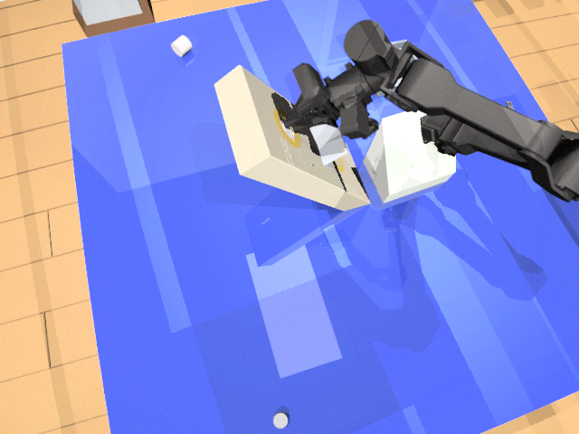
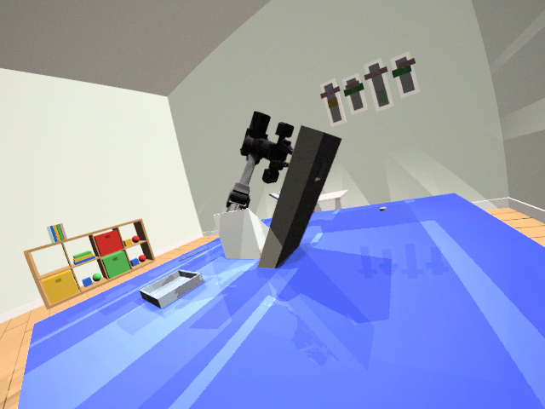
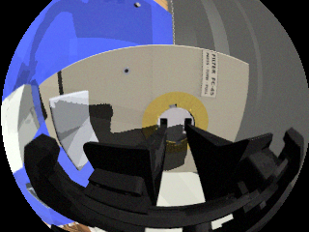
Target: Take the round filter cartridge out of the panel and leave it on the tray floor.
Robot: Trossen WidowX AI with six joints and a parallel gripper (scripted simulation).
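My gripper tip is now 20 mm short of the round filter cartridge and 10 mm above it. Round my gripper tip: grey tray (440 mm behind, 230 mm to the right, 280 mm below).
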